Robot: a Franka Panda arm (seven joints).
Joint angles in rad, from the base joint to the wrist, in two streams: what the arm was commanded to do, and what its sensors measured. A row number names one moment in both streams.
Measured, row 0: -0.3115 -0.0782 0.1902 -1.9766 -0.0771 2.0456 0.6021
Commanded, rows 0 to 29: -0.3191 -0.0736 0.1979 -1.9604 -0.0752 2.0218 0.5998; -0.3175 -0.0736 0.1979 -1.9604 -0.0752 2.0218 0.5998; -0.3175 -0.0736 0.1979 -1.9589 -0.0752 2.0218 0.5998; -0.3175 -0.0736 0.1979 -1.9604 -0.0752 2.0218 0.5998; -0.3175 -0.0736 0.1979 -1.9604 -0.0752 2.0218 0.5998; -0.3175 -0.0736 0.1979 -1.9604 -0.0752 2.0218 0.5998; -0.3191 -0.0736 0.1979 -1.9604 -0.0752 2.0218 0.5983; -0.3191 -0.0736 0.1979 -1.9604 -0.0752 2.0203 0.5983; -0.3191 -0.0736 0.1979 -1.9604 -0.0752 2.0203 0.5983; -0.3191 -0.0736 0.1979 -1.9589 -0.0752 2.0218 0.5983; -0.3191 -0.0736 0.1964 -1.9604 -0.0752 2.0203 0.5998; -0.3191 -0.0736 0.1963 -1.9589 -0.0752 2.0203 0.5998; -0.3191 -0.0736 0.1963 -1.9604 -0.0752 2.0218 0.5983; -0.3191 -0.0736 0.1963 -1.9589 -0.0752 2.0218 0.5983; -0.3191 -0.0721 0.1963 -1.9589 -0.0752 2.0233 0.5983; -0.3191 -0.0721 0.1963 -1.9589 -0.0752 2.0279 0.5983; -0.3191 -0.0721 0.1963 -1.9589 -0.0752 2.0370 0.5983; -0.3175 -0.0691 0.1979 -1.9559 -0.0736 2.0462 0.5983; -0.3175 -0.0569 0.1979 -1.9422 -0.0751 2.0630 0.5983; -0.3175 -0.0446 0.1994 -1.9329 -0.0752 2.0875 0.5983; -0.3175 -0.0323 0.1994 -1.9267 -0.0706 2.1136 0.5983; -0.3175 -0.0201 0.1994 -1.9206 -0.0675 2.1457 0.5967; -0.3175 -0.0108 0.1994 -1.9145 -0.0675 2.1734 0.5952; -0.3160 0.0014 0.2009 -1.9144 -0.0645 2.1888 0.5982; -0.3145 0.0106 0.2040 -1.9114 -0.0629 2.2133 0.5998; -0.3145 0.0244 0.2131 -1.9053 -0.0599 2.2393 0.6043; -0.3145 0.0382 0.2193 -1.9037 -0.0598 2.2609 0.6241; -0.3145 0.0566 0.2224 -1.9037 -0.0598 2.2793 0.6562; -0.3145 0.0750 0.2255 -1.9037 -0.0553 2.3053 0.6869; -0.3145 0.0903 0.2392 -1.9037 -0.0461 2.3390 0.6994
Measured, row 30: -0.3094 0.0322 0.2098 -1.9284 -0.0742 2.2707 0.6418
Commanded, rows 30 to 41: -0.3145 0.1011 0.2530 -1.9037 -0.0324 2.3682 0.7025; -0.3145 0.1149 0.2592 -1.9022 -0.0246 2.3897 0.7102; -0.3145 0.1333 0.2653 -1.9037 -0.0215 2.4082 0.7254; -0.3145 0.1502 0.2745 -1.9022 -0.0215 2.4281 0.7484; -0.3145 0.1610 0.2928 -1.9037 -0.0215 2.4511 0.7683; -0.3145 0.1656 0.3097 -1.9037 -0.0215 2.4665 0.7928; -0.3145 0.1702 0.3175 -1.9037 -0.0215 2.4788 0.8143; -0.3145 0.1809 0.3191 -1.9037 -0.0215 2.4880 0.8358; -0.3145 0.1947 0.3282 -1.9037 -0.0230 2.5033 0.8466; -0.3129 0.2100 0.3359 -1.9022 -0.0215 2.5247 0.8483; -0.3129 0.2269 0.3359 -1.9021 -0.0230 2.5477 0.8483; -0.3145 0.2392 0.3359 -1.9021 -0.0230 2.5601 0.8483
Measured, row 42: -0.3068 0.1869 0.3224 -1.9245 -0.0347 2.5095 0.8355
